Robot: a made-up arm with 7 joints.
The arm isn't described. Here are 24 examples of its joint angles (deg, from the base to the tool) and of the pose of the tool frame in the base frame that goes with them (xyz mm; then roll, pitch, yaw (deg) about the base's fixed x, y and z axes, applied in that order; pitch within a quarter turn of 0, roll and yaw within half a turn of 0).
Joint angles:
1: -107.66 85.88 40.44 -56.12 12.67 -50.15 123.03
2: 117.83 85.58 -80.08 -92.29 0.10 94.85 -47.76
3: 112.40 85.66 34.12 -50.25 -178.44 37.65 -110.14
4: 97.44 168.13 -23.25 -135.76 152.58 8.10 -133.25
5: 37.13 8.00 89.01 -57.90 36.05 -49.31 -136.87
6: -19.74 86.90 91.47 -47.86 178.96 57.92 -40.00
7: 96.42 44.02 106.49 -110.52 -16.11 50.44 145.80
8: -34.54 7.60 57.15 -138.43 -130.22 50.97 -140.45
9: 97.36 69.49 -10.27 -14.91 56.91 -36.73 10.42
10: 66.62 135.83 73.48 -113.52 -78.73 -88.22 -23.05
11: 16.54 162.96 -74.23 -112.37 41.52 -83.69 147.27
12: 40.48 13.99 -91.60 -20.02 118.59 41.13 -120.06
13: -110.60 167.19 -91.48 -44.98 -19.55 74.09 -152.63
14: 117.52 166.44 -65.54 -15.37 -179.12 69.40 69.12
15: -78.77 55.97 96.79 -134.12 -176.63 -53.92 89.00
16: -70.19 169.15 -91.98 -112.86 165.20 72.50 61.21
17: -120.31 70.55 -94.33 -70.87 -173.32 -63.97 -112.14
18: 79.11 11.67 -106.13 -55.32 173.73 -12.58 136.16
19: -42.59 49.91 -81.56 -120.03 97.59 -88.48 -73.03
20: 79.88 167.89 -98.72 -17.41 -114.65 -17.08 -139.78
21: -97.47 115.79 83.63 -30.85 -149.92 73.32 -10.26
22: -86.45 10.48 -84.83 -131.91 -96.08 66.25 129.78
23: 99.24 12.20 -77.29 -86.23 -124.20 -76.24 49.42
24: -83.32 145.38 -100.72 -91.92 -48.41 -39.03 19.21
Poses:
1: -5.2 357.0 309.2 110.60 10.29 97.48
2: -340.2 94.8 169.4 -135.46 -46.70 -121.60
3: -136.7 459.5 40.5 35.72 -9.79 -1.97
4: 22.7 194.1 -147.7 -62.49 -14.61 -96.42
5: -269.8 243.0 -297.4 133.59 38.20 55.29
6: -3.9 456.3 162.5 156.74 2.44 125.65
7: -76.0 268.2 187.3 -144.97 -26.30 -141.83
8: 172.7 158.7 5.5 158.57 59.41 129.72
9: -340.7 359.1 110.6 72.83 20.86 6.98
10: 314.4 42.6 73.9 -7.28 -16.84 109.90
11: 70.3 307.3 96.4 -39.41 17.62 62.51
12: -318.4 -1.8 -393.7 -76.40 -13.24 -58.62
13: -264.8 408.2 37.4 -90.86 42.14 -95.43
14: 330.0 377.0 -78.2 101.24 -58.27 25.41
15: -39.7 239.0 66.8 -176.08 -71.11 -66.06
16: -35.4 305.4 114.4 -35.18 36.36 100.67
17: 376.5 53.1 230.6 150.64 -56.35 -106.34
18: -394.3 -240.5 -104.8 -67.64 -54.99 -60.39
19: 210.1 -65.1 -208.7 175.89 -51.19 176.35
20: 378.0 281.6 186.4 -172.38 52.85 42.25
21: -175.8 444.1 152.3 54.36 -17.43 107.93
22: 86.1 -235.0 -69.3 161.57 -25.11 91.78
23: -275.8 -277.3 -116.7 -152.75 -46.73 26.15
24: 46.2 381.9 79.2 41.42 30.81 -100.51
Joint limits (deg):
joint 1: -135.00..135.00
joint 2: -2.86..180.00
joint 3: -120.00..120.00
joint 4: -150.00..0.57
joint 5: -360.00..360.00
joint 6: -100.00..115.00
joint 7: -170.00..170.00
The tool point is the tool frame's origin. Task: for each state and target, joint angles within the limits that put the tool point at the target. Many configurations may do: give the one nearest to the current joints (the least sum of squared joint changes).
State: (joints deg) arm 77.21 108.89 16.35 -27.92 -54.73 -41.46 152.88
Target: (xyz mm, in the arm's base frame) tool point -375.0 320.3 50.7
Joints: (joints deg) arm 104.48 62.08 1.25 -37.73 -54.73 -41.46 152.88
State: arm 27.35 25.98 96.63 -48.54 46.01 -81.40 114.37
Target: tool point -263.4 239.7 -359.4
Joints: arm 30.78 21.50 97.35 -21.35 46.01 -81.40 114.37
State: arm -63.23 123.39 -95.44 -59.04 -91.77 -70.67 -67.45
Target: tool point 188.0 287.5 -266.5
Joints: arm -38.89 79.45 -106.55 -75.38 -91.77 -70.67 -67.45
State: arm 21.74 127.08 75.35 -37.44 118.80 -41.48 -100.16
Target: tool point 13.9 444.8 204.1
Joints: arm 18.31 94.04 89.76 -43.64 118.80 -41.48 -100.16
